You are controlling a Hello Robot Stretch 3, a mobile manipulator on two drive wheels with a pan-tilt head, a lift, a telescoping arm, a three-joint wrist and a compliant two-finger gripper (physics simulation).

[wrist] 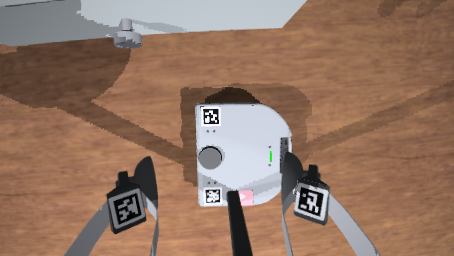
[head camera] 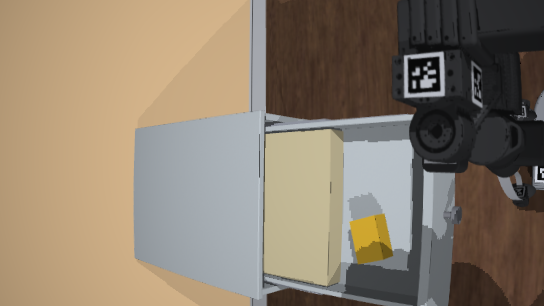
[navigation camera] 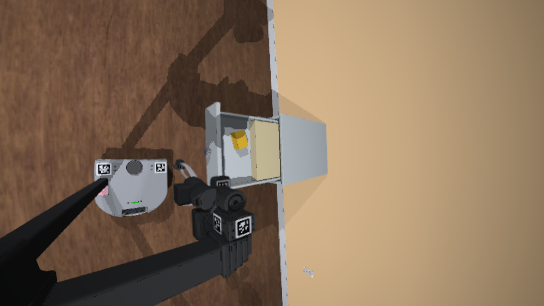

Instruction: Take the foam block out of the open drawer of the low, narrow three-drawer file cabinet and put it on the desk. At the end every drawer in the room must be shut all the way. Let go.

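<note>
The low file cabinet stands against the wall with a drawer pulled out. A small yellow-orange block, which looks like the foam block, lies in the drawer's front part, partly in shadow. My gripper is open, with its fingers apart and nothing between them. In the navigation camera it hangs outside the drawer front, between the drawer and my base. The wrist stands beside a front corner of the drawer. The desk does not show.
A large beige box fills the drawer's rear part. The drawer's round knob sticks out from its front. My base stands on the wood floor, below the gripper in the wrist view. The wall is behind the cabinet.
</note>
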